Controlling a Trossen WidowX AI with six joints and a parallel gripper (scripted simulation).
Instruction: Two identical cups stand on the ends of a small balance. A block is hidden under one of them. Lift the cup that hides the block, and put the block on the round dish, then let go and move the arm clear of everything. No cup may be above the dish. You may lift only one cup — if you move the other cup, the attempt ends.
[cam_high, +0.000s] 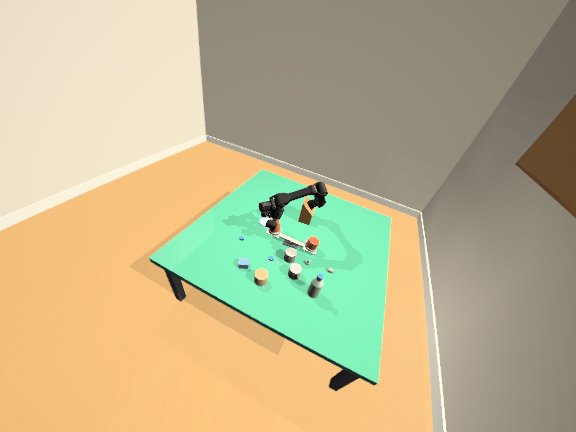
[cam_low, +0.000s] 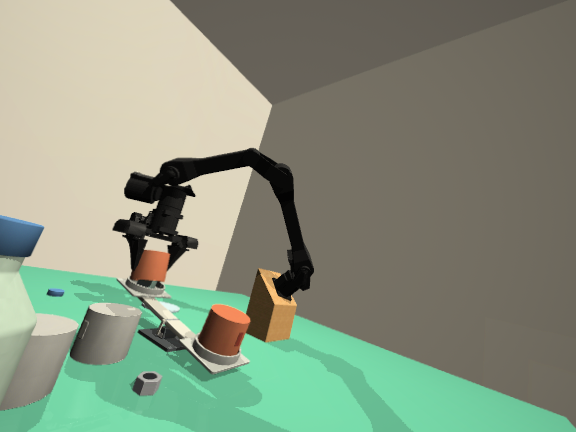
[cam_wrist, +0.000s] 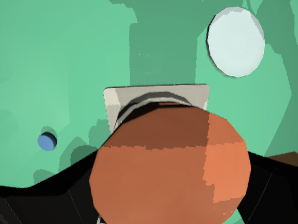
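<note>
Right now the pale green block is 1 cm to the left of my gripper tip and 2 cm below it. The rest, counted from my gripper tip: balance 3 cm behind, 13 cm to the left, 7 cm below; blue block 29 cm ahead, 2 cm to the right, 9 cm below; pale round dish 10 cm behind, 12 cm to the right, 10 cm below.
</note>
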